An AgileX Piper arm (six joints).
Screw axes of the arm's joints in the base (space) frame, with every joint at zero. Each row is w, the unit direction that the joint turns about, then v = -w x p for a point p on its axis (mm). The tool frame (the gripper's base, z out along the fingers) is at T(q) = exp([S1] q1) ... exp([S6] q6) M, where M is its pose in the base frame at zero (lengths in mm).
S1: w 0 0 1 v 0 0 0
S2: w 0 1 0 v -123 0 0
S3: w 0 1 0 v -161.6 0 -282.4
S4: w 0.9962 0 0.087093 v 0 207.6 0
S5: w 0 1 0 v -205.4 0 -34.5
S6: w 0.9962 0 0.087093 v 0 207.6 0
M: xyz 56.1 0 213.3 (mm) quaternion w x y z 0.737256 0 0.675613 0
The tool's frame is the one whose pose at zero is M.
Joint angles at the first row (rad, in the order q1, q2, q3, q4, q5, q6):
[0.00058 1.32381 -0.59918 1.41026 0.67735 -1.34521]
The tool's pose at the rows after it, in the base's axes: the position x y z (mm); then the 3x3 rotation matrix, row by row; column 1 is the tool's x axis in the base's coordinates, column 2 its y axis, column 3 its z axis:
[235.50, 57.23, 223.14], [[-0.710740, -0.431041, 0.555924], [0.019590, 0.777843, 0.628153], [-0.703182, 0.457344, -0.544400]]
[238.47, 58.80, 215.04], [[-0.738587, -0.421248, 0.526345], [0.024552, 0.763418, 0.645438], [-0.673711, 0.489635, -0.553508]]
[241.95, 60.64, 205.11], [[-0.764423, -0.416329, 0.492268], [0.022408, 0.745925, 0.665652], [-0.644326, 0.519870, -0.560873]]
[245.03, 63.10, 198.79], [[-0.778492, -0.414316, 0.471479], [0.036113, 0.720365, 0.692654], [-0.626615, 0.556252, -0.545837]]
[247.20, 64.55, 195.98], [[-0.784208, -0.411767, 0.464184], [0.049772, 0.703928, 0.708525], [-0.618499, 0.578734, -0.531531]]
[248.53, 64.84, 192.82], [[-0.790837, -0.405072, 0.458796], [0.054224, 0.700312, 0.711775], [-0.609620, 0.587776, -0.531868]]
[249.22, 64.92, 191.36], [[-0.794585, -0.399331, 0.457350], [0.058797, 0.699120, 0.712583], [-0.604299, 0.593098, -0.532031]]
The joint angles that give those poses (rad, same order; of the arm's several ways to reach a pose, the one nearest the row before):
[0.00059 1.33598 -0.59992 1.41657 0.68848 -1.34642]
[0.00056 1.37473 -0.59993 1.42695 0.71005 -1.34937]
[0.00055 1.42248 -0.59994 1.44305 0.73535 -1.36871]
[0.00057 1.46096 -0.59991 1.48347 0.76847 -1.39895]
[0.00059 1.48232 -0.60114 1.51257 0.78872 -1.41705]
[0.00056 1.49752 -0.60114 1.52205 0.79286 -1.42351]
[0.00059 1.50450 -0.60115 1.52735 0.79375 -1.42433]

